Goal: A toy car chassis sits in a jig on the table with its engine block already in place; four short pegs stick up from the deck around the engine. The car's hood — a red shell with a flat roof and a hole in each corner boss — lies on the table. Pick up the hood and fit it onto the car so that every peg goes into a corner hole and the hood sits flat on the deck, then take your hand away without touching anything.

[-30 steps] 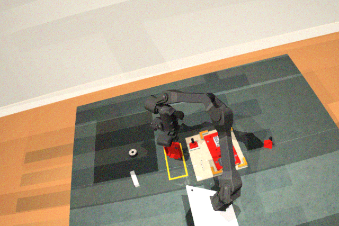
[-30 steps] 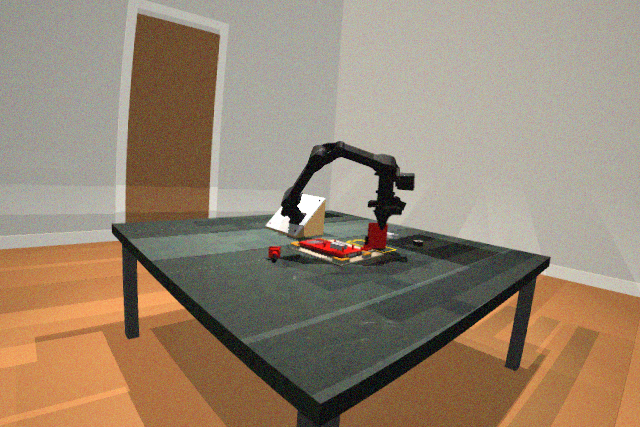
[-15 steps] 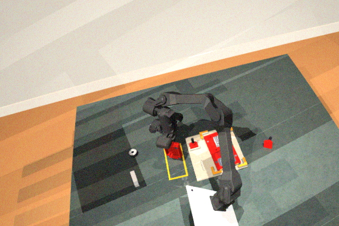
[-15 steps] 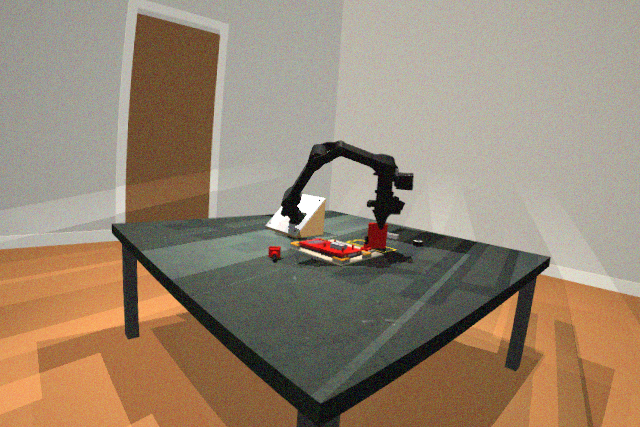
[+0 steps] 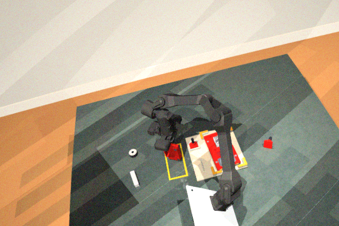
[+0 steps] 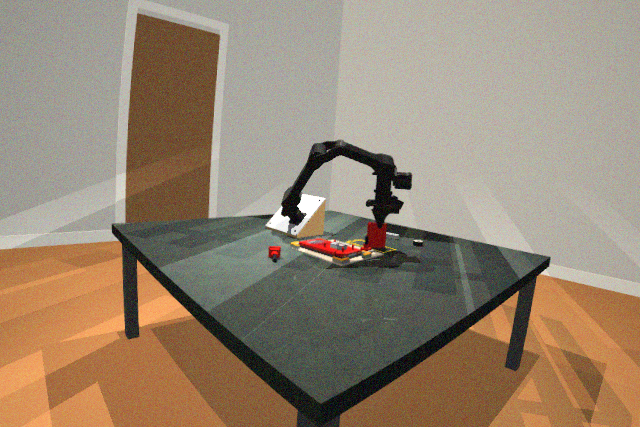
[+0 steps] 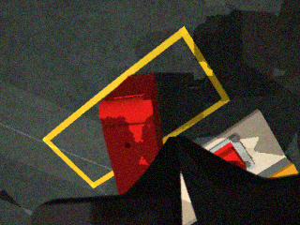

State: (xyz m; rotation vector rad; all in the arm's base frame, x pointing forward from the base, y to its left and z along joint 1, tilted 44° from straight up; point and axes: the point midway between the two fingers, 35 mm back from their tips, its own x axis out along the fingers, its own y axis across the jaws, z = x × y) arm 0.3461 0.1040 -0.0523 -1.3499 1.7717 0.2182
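Now: the red hood 20 mm behind my gripper tip, 10 mm to the left of it and 30 mm below it. From my gripper tip the other things lie so: engine block (20 mm behind, 200 mm to the right, 50 mm below); then cream jig plate (50 mm behind, 190 mm to the right, 70 mm below); then white bar (80 mm behind, 210 mm to the left, 70 mm below).
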